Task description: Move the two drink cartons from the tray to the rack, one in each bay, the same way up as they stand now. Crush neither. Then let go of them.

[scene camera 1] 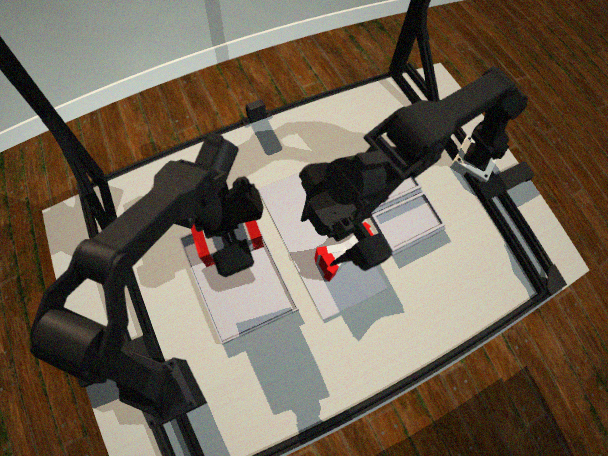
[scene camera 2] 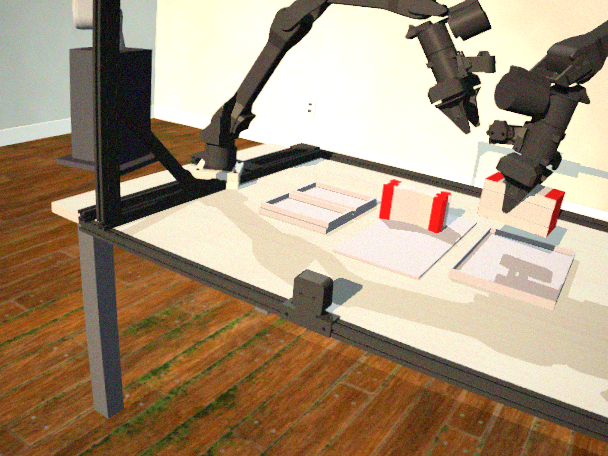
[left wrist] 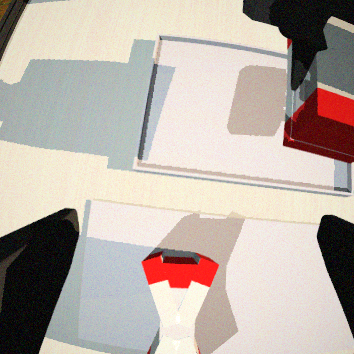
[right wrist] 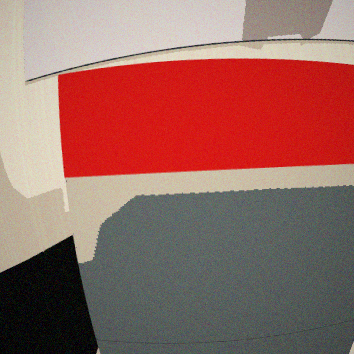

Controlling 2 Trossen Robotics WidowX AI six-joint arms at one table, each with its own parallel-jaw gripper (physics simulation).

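Frame: origin at the left arm's base, x left, y back, z up, level; centimetres.
Where they show: left gripper, fingertip midpoint: (scene camera 1: 316, 242) (scene camera 2: 473, 130) (left wrist: 203, 225); right gripper, fingertip midpoint: (scene camera 1: 235, 235) (scene camera 2: 511, 207) (left wrist: 330, 97) (right wrist: 218, 222); left arm's base, origin of the base link: (scene camera 1: 477, 157) (scene camera 2: 219, 166); right arm's base, origin of the base link: (scene camera 1: 161, 393).
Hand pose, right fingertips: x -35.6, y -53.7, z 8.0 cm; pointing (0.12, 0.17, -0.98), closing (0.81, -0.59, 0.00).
Each offset is from my right fingertips to the top centre of the thing. "spot": to the spot under its first point. Level surfaces: height alone.
One drink carton {dx -0.9, dy -1.2, dz +4.5 cm} (scene camera 1: 201, 245) (scene camera 2: 535, 210) (left wrist: 325, 120) (right wrist: 210, 115), pale with red ends, is upright in the air above one end of the walled tray {dx +1.8, dy -4.4, dz -10.0 cm} (scene camera 1: 260, 325) (scene camera 2: 500, 289). My right gripper (scene camera 1: 227, 240) (scene camera 2: 522, 192) is shut on it; its far finger is hidden. The other carton {dx +19.5, dy +12.1, dz -4.4 cm} (scene camera 1: 327, 262) (scene camera 2: 415, 205) (left wrist: 177, 330) stands on a flat board, its long sides pinched in to a narrow waist. My left gripper (scene camera 1: 325, 240) (scene camera 2: 471, 125) (left wrist: 203, 225) is open and empty above it. The two-bay rack {dx +23.1, dy +30.7, dz -9.6 cm} (scene camera 1: 419, 240) (scene camera 2: 295, 221) holds no carton.
The flat board {dz -11.2 cm} (scene camera 1: 320, 300) (scene camera 2: 380, 250) (left wrist: 280, 280) lies between tray and rack. Black frame rails edge the table, with posts at its corners. A small black block {spot: dx -18.3, dy +31.5, dz -6.9 cm} (scene camera 1: 256, 110) (scene camera 2: 312, 290) is fixed to one long rail.
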